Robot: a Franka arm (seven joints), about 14 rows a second.
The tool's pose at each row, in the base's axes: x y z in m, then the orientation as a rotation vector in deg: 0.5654 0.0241 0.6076 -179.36 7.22 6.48; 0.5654 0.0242 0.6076 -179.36 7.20 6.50; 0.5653 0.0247 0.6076 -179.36 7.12 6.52; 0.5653 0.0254 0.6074 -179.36 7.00 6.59; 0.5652 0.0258 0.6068 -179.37 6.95 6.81; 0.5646 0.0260 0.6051 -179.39 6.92 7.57; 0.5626 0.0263 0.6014 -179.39 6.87 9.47; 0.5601 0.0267 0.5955 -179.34 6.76 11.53; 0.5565 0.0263 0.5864 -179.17 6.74 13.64; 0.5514 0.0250 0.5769 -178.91 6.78 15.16; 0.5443 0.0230 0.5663 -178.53 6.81 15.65; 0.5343 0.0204 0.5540 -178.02 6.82 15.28; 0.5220 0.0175 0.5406 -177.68 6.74 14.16; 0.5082 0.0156 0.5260 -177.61 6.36 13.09; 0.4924 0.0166 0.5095 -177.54 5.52 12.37; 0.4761 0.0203 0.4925 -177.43 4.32 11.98
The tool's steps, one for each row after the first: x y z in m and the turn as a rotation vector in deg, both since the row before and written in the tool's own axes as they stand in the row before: 0.0000 -0.0001 0.0000 0.00 -0.01 -0.01; -0.0001 -0.0005 0.0000 0.00 -0.01 -0.05; 0.0000 -0.0007 0.0002 0.00 -0.04 -0.08; -0.0001 -0.0004 0.0006 -0.02 -0.14 -0.03; -0.0005 -0.0001 0.0017 -0.07 -0.48 -0.02; -0.0017 -0.0001 0.0039 -0.14 -1.21 -0.02; -0.0019 -0.0002 0.0061 -0.12 -1.31 -0.06; -0.0024 0.0007 0.0095 -0.03 -1.35 -0.01; -0.0035 0.0017 0.0101 0.10 -0.98 0.02; -0.0050 0.0025 0.0116 0.32 -0.34 0.00; -0.0075 0.0034 0.0138 0.55 0.19 -0.03; -0.0096 0.0040 0.0152 0.45 0.68 -0.09; -0.0111 0.0033 0.0165 0.17 0.67 -0.26; -0.0132 0.0006 0.0186 0.12 0.44 -0.56; -0.0140 -0.0021 0.0192 0.12 0.23 -0.78
